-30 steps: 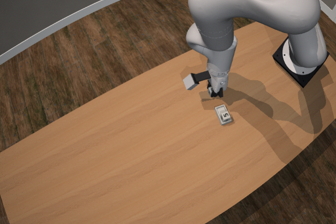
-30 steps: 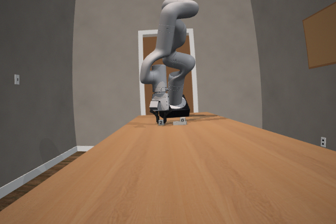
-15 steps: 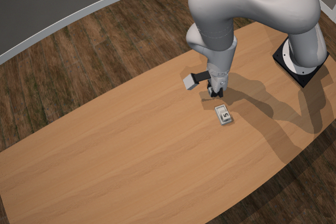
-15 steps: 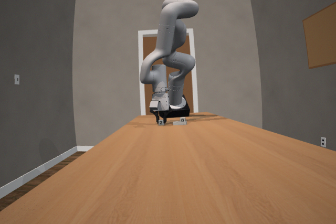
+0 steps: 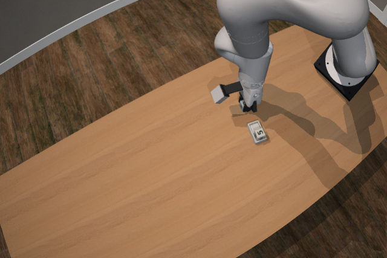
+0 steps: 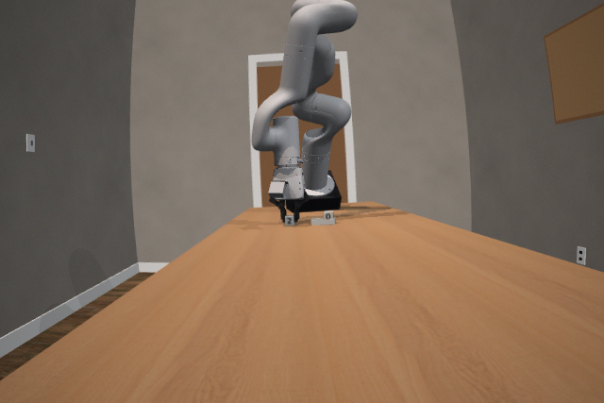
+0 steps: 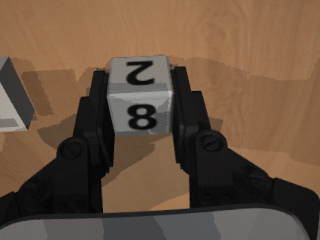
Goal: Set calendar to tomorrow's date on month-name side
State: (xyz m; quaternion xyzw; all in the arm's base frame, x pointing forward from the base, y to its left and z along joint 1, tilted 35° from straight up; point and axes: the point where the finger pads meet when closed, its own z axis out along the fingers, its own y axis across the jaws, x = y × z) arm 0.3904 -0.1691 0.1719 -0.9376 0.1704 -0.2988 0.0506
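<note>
Now: the white digit cube 20 mm below my hand. The rest, counted from my hand: calendar tray 40 mm ahead, 100 mm to the left, 20 mm below.
</note>
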